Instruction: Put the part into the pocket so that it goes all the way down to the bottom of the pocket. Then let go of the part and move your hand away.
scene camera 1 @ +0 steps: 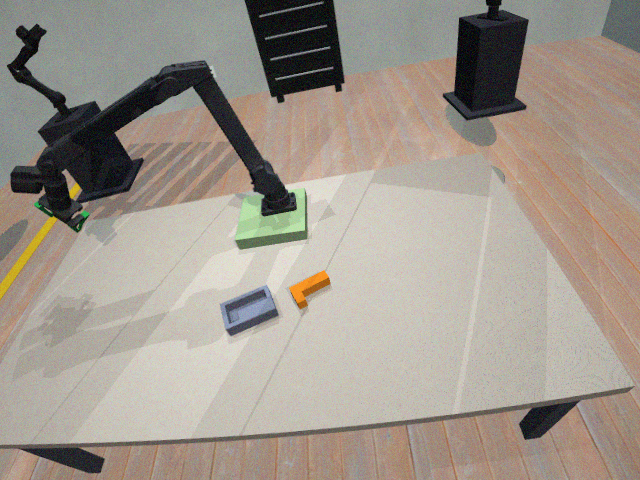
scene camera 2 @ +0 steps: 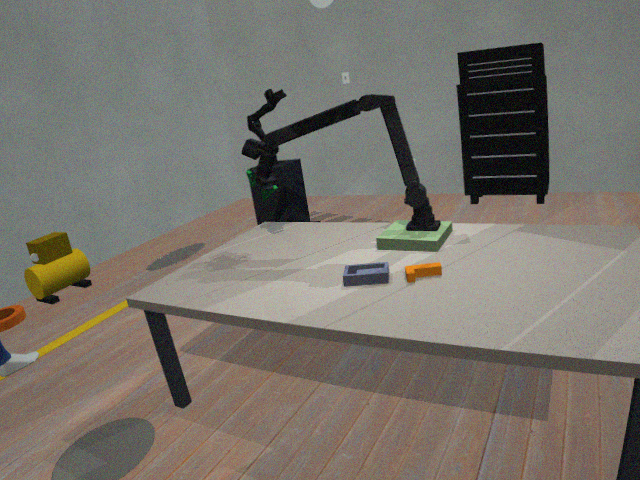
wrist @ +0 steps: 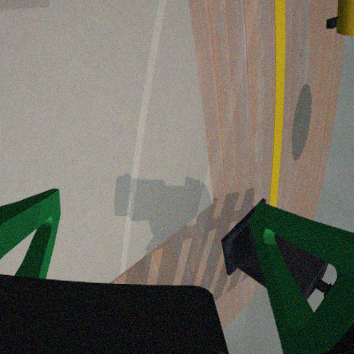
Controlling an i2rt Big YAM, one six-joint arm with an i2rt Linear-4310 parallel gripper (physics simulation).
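Places are measured from the arm's base along level axes (x ahead, y left, z up), in metres.
Pixels of known places: gripper, fingertip midpoint: (scene camera 1: 65, 223) (scene camera 2: 258, 193) (wrist: 161, 207); arm's base, origin of the base link: (scene camera 1: 279, 205) (scene camera 2: 423, 227).
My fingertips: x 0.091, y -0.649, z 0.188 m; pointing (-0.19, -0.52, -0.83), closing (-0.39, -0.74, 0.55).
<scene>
For each thing: its top centre in the pictures, then the offset to it from my fingertips.
- orange L-shaped part, middle of its top: (scene camera 1: 311, 286) (scene camera 2: 423, 267) dx +0.277, dy +0.724, dz -0.197 m
- blue-grey open tray, middle of its top: (scene camera 1: 246, 306) (scene camera 2: 365, 268) dx +0.303, dy +0.544, dz -0.192 m
An orange L-shaped part (scene camera 1: 311, 285) (scene camera 2: 424, 271) lies flat on the table, to the right of the pocket and apart from it. The pocket is a blue-grey open tray (scene camera 1: 229, 324) (scene camera 2: 366, 280) with raised walls and an empty recess. My gripper (scene camera 1: 61, 219) (scene camera 2: 261, 185) (wrist: 161, 207) has green fingers spread wide, open and empty. It hangs high near the table's back left corner, far to the left of the pocket and the part. The part and the pocket do not show in the wrist view.
My arm stands on a green base block (scene camera 1: 248, 227) (scene camera 2: 408, 242) at the table's back edge. A dark pedestal (scene camera 1: 103, 160) with a small arm stands on the floor behind my gripper. A black drawer cabinet (scene camera 1: 299, 43) (scene camera 2: 504, 124) stands farther back.
</scene>
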